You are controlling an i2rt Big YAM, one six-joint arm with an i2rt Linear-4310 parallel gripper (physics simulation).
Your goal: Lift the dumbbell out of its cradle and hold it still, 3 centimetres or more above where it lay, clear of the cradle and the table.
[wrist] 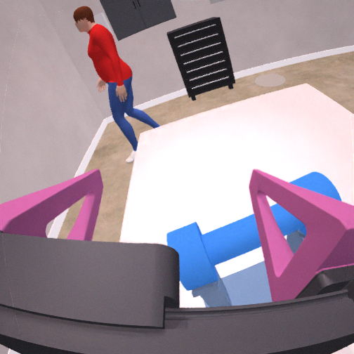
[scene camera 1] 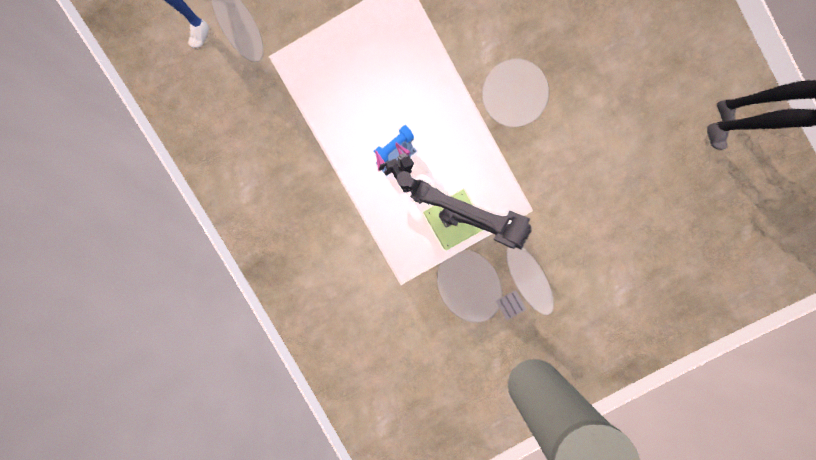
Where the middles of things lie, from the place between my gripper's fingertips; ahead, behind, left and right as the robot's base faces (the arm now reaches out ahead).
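Scene:
Blue dumbbell (wrist: 198, 253): my gripper is 14 cm above it, 3 cm short of it and 5 cm to the left of it. Blue-grey cradle (wrist: 250, 285), counted from my hand: 25 cm below, 3 cm ahead, 5 cm to the right. Going by their middles, the blue dumbbell is the nearest to my gripper of the things named here.

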